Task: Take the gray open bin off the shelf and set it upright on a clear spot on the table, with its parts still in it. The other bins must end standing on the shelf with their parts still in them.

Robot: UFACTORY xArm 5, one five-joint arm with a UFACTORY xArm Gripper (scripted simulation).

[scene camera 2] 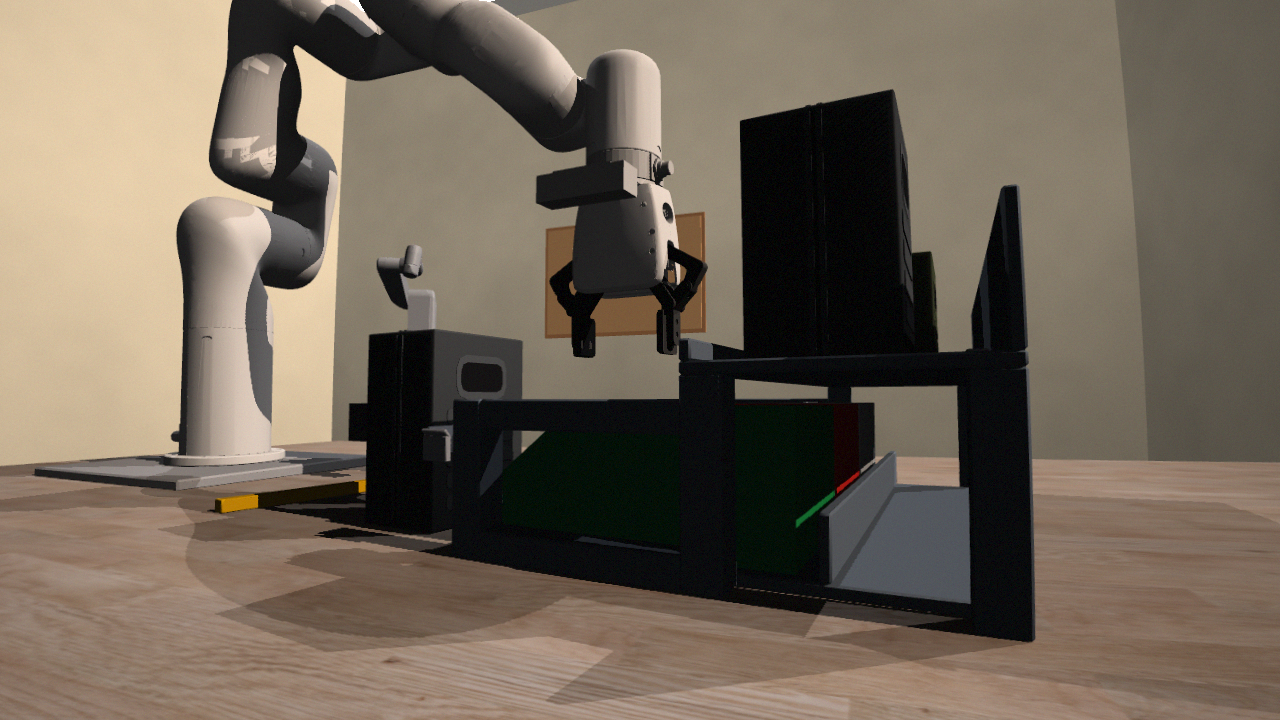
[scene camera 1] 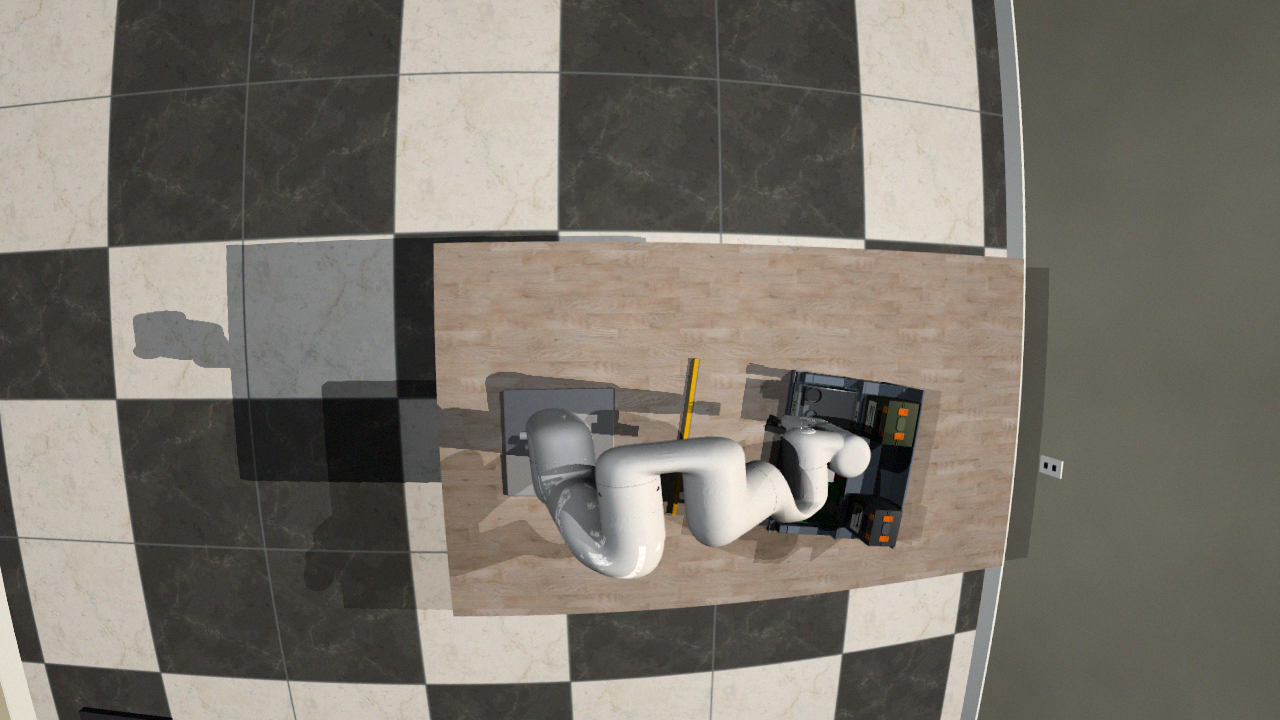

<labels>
tall black bin: scene camera 2 826, 250; scene camera 1 874, 521
dark shelf: scene camera 2; scene camera 1
same spot on dark shelf: (scene camera 1: 887, 475) = (scene camera 2: 962, 379)
</labels>
